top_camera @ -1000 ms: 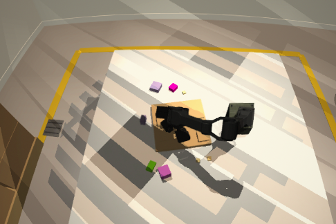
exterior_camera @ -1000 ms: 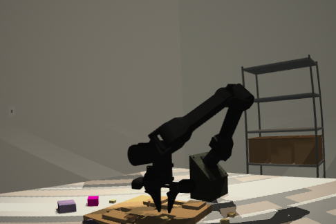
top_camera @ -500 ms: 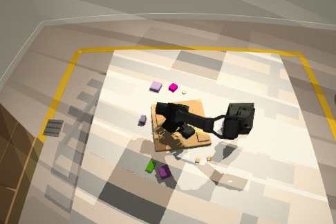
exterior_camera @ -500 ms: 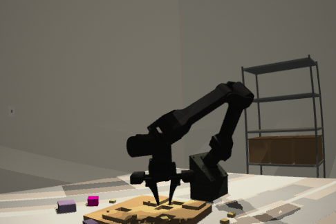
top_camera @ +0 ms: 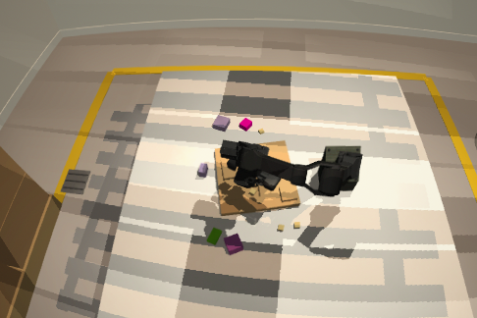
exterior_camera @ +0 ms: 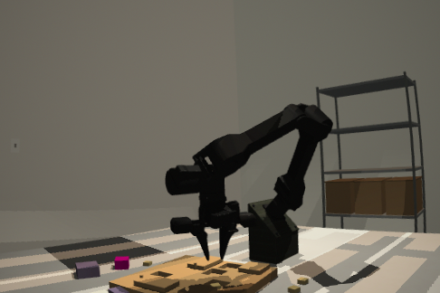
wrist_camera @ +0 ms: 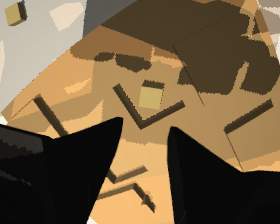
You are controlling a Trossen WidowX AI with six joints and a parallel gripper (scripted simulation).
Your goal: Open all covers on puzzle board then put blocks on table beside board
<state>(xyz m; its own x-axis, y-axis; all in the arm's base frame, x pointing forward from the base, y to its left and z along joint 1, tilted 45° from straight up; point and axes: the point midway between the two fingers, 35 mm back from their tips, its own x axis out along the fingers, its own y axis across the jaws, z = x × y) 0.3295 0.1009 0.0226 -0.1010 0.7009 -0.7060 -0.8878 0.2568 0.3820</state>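
My gripper tip is 10 mm past the tan puzzle board, 50 mm to the left of it and 60 mm above it. Also, from my gripper tip: green block: 120 mm ahead, 190 mm to the left, 70 mm below; then magenta block: 70 mm ahead, 330 mm to the right, 70 mm below.
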